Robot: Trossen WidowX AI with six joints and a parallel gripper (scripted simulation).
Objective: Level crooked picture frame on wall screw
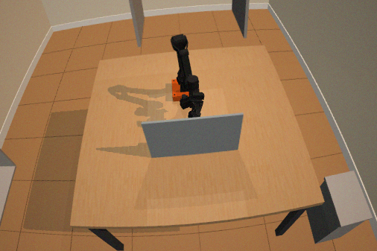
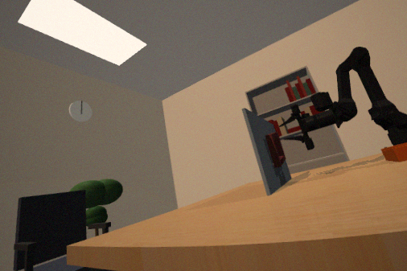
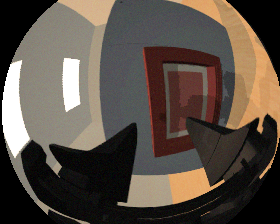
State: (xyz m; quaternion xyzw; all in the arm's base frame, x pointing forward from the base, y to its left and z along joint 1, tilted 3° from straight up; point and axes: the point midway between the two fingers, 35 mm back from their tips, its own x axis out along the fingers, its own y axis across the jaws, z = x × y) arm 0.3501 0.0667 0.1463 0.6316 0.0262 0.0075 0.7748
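My gripper tip is 50 mm short of the dark red picture frame, 10 mm to the left of it and 50 mm above it. Also, from my gripper tip: grey wall panel: 60 mm ahead, 20 mm to the right, 50 mm below.
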